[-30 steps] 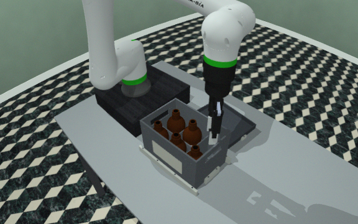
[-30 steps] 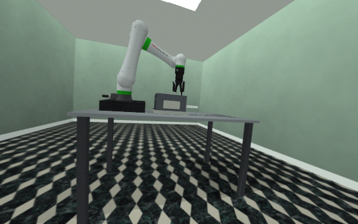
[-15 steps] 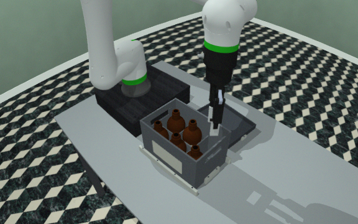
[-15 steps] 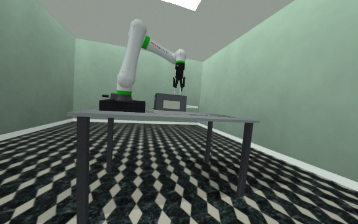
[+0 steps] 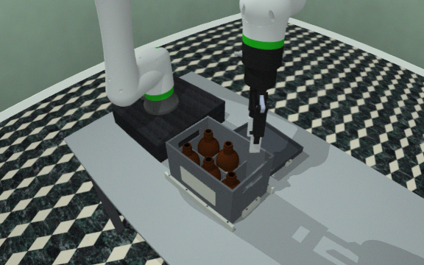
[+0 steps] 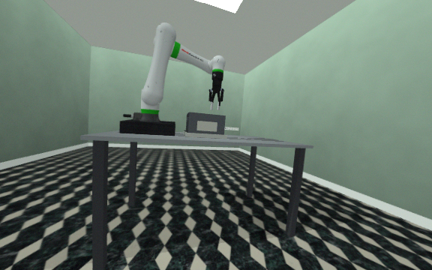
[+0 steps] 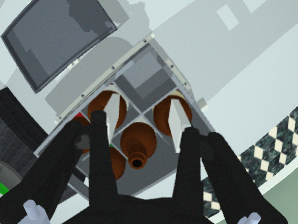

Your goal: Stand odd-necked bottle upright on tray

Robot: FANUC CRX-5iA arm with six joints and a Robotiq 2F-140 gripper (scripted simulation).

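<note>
My hand is 70 mm past the brown bottle, 100 mm to the left of it and 170 mm above it. Round my hand: glass bottle 170 mm behind, 30 mm to the right, 170 mm below; then crate 80 mm behind, 60 mm to the right, 170 mm below; then dark grey tray 140 mm behind, 200 mm to the left, 240 mm below.
</note>
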